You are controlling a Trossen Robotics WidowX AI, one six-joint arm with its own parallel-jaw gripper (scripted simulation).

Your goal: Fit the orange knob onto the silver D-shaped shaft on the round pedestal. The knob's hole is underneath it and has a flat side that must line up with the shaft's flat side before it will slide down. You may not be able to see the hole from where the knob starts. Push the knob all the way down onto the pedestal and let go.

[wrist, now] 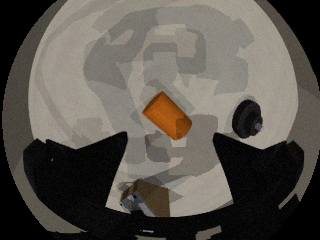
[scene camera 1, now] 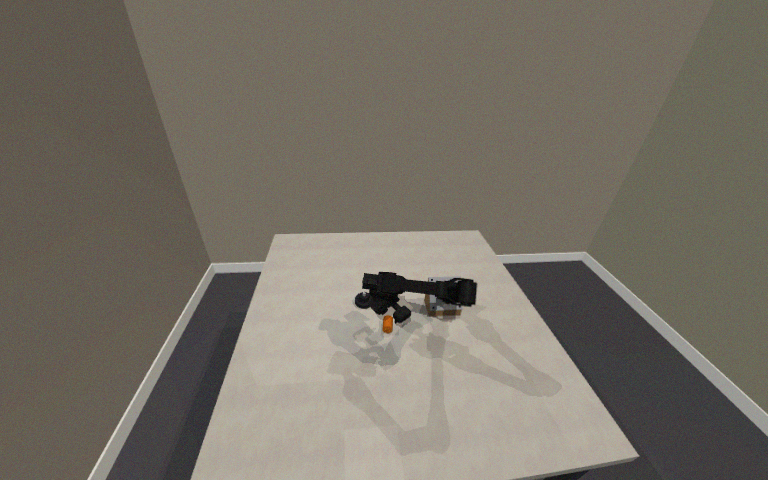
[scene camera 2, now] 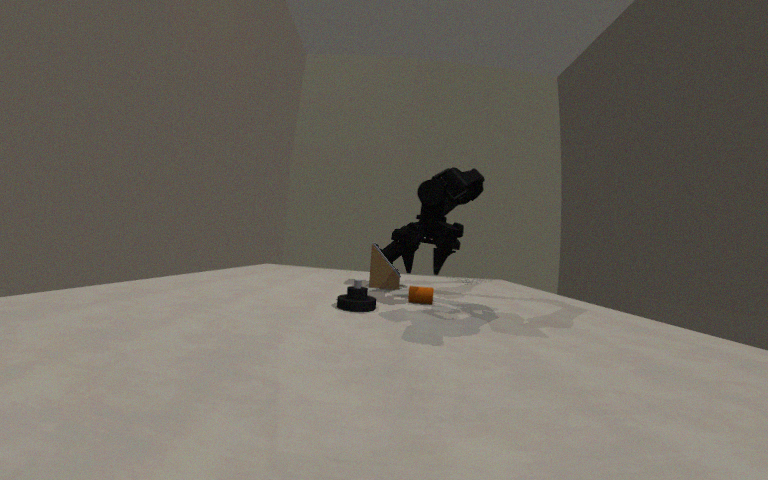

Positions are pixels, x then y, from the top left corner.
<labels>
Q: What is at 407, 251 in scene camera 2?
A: My gripper.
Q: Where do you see a black round pedestal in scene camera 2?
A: At 356, 300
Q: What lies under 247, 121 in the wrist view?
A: A black round pedestal.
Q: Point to an orange knob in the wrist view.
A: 161, 111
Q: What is my gripper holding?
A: Nothing.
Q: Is my gripper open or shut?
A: Open.
</labels>
